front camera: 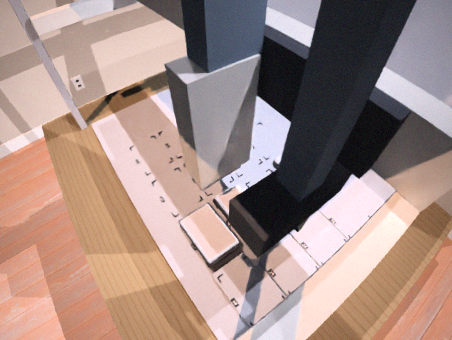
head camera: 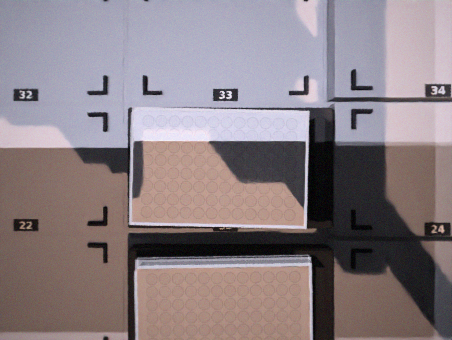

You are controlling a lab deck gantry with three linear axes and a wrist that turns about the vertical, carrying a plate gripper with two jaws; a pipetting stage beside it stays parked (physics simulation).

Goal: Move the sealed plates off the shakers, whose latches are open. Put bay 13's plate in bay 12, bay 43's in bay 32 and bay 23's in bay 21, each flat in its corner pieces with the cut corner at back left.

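Observation:
Bay 23's sealed plate sits flat on its dark shaker in the head view; in the front view it is mostly hidden behind the machine. Bay 13's sealed plate sits on its own shaker, cut off by the head view's lower edge. No cut corner can be made out. Bay 43's plate is hidden. Bay 32 shows partly, bare, at upper left of the head view; a bare part of bay 12 shows at lower left. My gripper's jaws cannot be made out, so their opening is unclear.
A pale column and a dark housing hang over the deck and hide its middle and back. Bay 22 lies left of bay 23, bay 33 behind it and bay 24 to its right. Hard shadows cross the bays.

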